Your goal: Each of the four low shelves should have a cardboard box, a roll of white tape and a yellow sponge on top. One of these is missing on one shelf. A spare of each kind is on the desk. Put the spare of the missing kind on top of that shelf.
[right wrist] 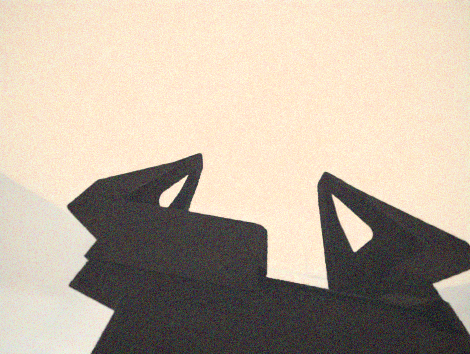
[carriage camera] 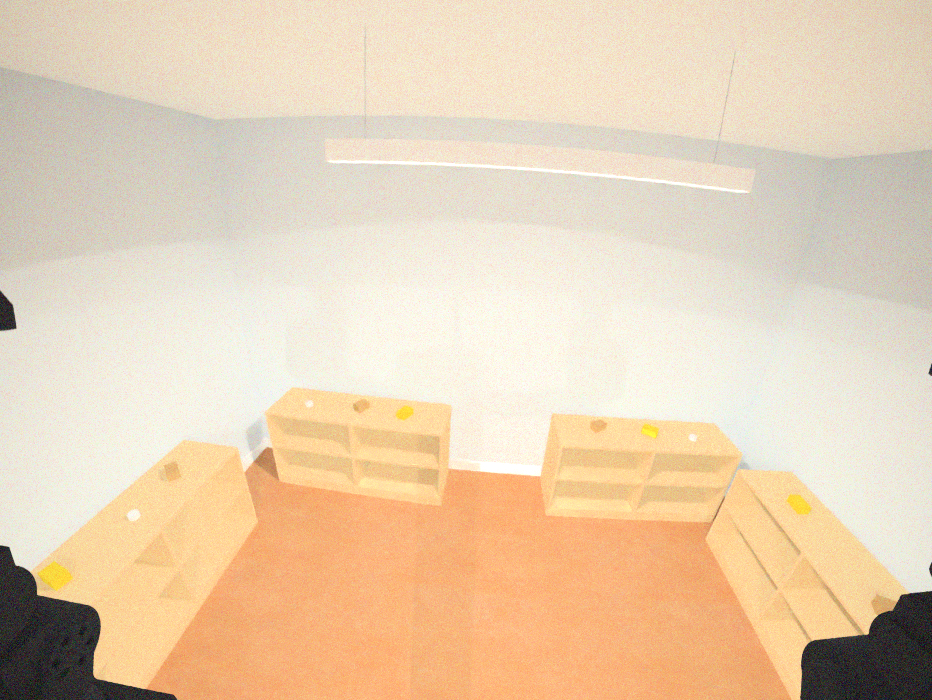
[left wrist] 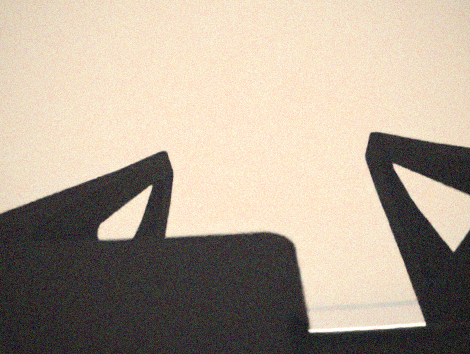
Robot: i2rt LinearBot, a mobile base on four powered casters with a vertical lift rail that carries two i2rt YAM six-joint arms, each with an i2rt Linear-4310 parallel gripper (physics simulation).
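Places are measured from the left arm's base along level axes (x ahead, y left, z up), in millimetres.
Pixels of known places: left gripper, fingertip midpoint: [left wrist: 266, 153]; right gripper, fingertip midpoint: [right wrist: 260, 168].
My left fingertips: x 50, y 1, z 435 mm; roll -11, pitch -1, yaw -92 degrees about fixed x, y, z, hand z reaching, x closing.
Note:
Behind a point stands the place of what it marks.
The left shelf [carriage camera: 212, 456] {x 1460, y 1061, z -954 mm} carries a cardboard box [carriage camera: 170, 471] {x 1254, y 1157, z -904 mm}, white tape [carriage camera: 133, 515] and a yellow sponge [carriage camera: 55, 575] {x 631, y 1202, z -909 mm}. The back left shelf [carriage camera: 331, 411] {x 2018, y 548, z -954 mm} carries tape [carriage camera: 308, 403] {x 2059, y 724, z -930 mm}, a box [carriage camera: 361, 405] {x 2044, y 344, z -907 mm} and a sponge [carriage camera: 405, 412] {x 1996, y 37, z -909 mm}. The back right shelf [carriage camera: 623, 438] {x 1874, y -1393, z -954 mm} carries a box [carriage camera: 598, 425] {x 1945, y -1235, z -906 mm}, a sponge [carriage camera: 649, 431] {x 1914, y -1583, z -921 mm} and tape [carriage camera: 692, 437] {x 1870, y -1877, z -931 mm}. The right shelf [carriage camera: 825, 542] {x 1011, y -2148, z -954 mm} carries a sponge [carriage camera: 799, 504] {x 1225, y -2153, z -909 mm} and a partly hidden box [carriage camera: 883, 604] {x 652, y -2076, z -904 mm}; no tape shows on its visible top. My left gripper [left wrist: 266, 153] {x 50, y 1, z 435 mm} and right gripper [right wrist: 263, 167] {x 42, y -640, z 435 mm} are open and empty, against the ceiling. The desk does not show.
Orange floor [carriage camera: 452, 602] {x 1132, y -334, z -1564 mm} lies between the shelves. A gap with white wall and baseboard separates the two back shelves. A long lamp [carriage camera: 538, 158] {x 1008, y -493, z 540 mm} hangs from the ceiling. Black arm parts cover the lower left and lower right corners of the carriage view.

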